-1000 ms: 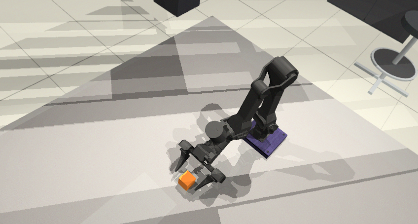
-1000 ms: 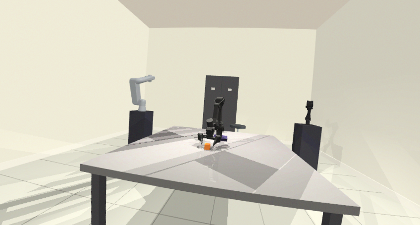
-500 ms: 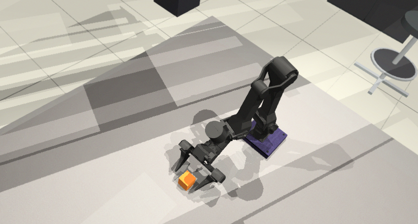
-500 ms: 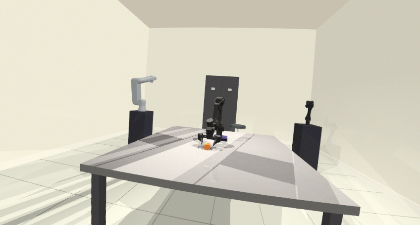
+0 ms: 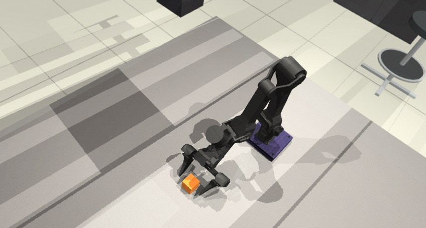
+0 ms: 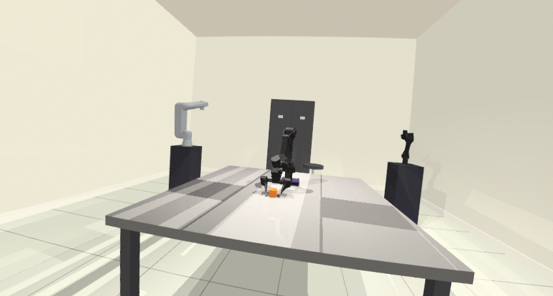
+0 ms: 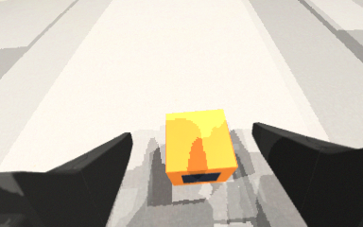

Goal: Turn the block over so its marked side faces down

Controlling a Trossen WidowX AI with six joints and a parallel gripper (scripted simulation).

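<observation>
Now: the orange block 2 cm behind my gripper tip and 1 cm below it.
</observation>
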